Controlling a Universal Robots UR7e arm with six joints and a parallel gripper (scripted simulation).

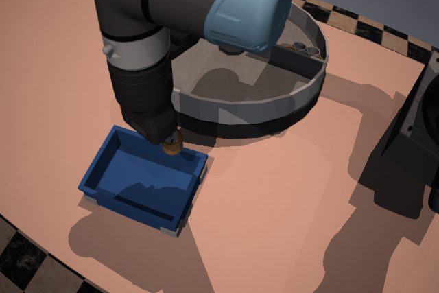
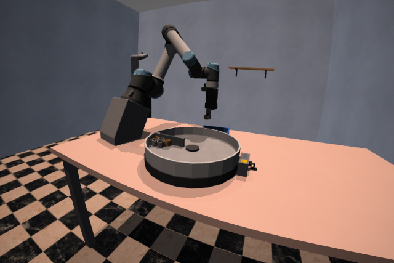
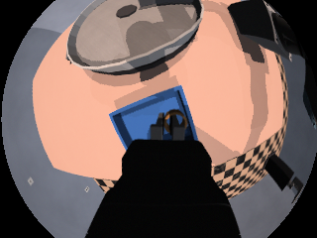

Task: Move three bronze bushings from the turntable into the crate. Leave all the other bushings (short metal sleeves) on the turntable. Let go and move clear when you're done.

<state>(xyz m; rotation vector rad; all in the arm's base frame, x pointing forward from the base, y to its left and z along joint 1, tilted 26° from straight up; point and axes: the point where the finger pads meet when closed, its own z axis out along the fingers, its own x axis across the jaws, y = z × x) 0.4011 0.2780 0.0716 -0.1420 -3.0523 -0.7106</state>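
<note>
The blue crate lies 12 cm below my hand, 4 cm to the left of it and 3 cm ahead of it. From my hand the other things lie so: grey turntable 32 cm to the right, 9 cm below, 9 cm ahead.
</note>
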